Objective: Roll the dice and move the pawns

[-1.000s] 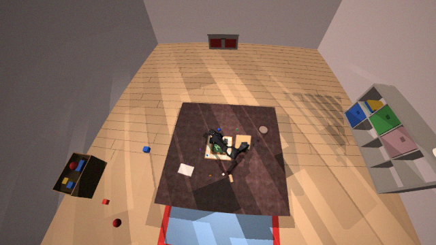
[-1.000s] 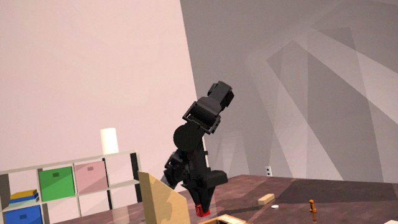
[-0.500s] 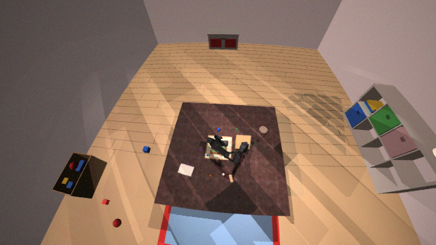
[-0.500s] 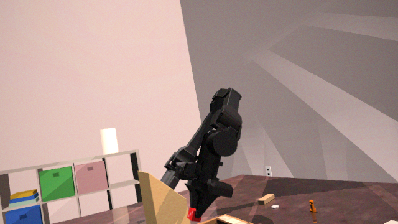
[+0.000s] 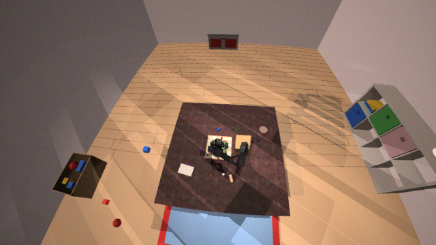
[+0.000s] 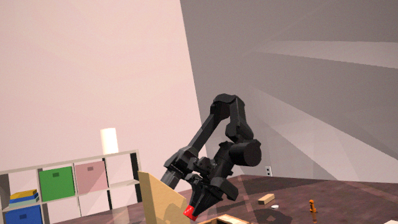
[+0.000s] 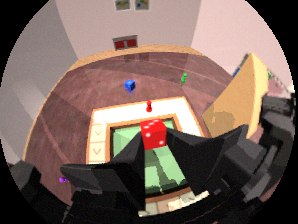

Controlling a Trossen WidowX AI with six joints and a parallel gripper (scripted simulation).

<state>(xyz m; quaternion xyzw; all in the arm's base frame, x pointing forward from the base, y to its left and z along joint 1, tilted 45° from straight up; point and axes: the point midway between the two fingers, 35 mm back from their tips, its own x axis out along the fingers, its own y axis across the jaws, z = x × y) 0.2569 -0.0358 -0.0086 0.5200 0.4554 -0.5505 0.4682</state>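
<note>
The red pawn is 8 cm to the right of my gripper tip, 6 cm below it and 2 cm behind it. Round my gripper tip: blue pawn (14 cm ahead, 12 cm to the left, 6 cm below); green tray (8 cm below, 3 cm to the left, 1 cm ahead); green pawn (21 cm behind, 19 cm to the right, 7 cm below).
</note>
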